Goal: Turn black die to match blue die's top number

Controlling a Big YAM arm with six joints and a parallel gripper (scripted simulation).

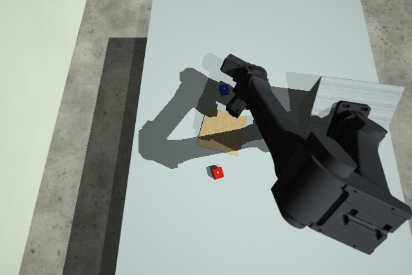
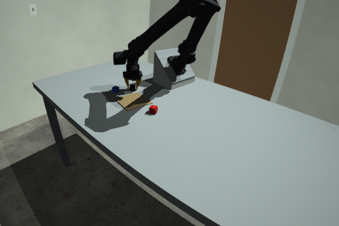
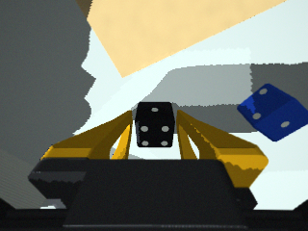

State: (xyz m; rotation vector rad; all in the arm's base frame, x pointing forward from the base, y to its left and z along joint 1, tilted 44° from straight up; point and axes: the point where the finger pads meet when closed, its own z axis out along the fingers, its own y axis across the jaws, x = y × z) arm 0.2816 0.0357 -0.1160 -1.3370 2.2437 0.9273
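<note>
Right now the black die is right at my hand. Round my hand: red die: 25 cm to the left, 6 cm ahead; blue die: 9 cm ahead, 3 cm to the right; tan mat: 11 cm to the left, 7 cm ahead, 1 cm below.
</note>
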